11 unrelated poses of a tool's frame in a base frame.
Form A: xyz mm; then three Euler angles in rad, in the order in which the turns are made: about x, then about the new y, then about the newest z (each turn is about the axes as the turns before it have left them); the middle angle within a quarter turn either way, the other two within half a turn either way.
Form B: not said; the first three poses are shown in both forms.
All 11 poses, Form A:
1: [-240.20 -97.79 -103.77 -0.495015 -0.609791 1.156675]
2: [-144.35 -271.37 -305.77 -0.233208 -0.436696 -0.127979]
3: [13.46 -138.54 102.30 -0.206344 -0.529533 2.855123]
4: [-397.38 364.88 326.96 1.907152 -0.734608 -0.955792]
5: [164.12 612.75 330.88 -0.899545 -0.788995 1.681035]
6: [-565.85 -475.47 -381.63 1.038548 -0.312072 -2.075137]
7: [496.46 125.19 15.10 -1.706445 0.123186 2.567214]
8: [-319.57 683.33 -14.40 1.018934 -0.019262 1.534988]
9: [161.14 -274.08 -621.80 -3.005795 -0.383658 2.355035]
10: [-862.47 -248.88 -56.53 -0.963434 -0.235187 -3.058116]
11: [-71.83 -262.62 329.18 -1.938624 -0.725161 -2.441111]
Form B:
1: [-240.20 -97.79 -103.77 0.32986 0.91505 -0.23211 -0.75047 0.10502 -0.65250]
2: [-144.35 -271.37 -305.77 0.89874 -0.02723 0.43763 0.11565 0.97745 -0.17669]
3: [13.46 -138.54 102.30 -0.82787 0.17730 -0.53216 -0.24387 -0.96814 0.05683]
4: [-397.38 364.88 326.96 0.42816 -0.09549 -0.89864 0.60612 -0.70723 0.36394]
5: [164.12 612.75 330.88 -0.07751 0.55706 -0.82685 -0.70028 -0.62074 -0.35255]
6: [-565.85 -475.47 -381.63 -0.45989 -0.31645 -0.82968 0.83321 -0.47685 -0.27997]
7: [496.46 125.19 15.10 -0.83317 0.02874 -0.55227 -0.53920 0.17968 0.82279]
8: [-319.57 683.33 -14.40 0.03579 0.52335 0.85137 -0.99917 0.03516 0.02039]
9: [161.14 -274.08 -621.80 -0.65494 -0.73720 0.16610 -0.65646 0.66391 0.35817]
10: [-862.47 -248.88 -56.53 -0.96908 -0.23827 -0.06406 0.08108 -0.55276 0.82939]
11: [-71.83 -262.62 329.18 -0.57217 -0.24138 0.78381 0.48240 0.67385 0.55966]
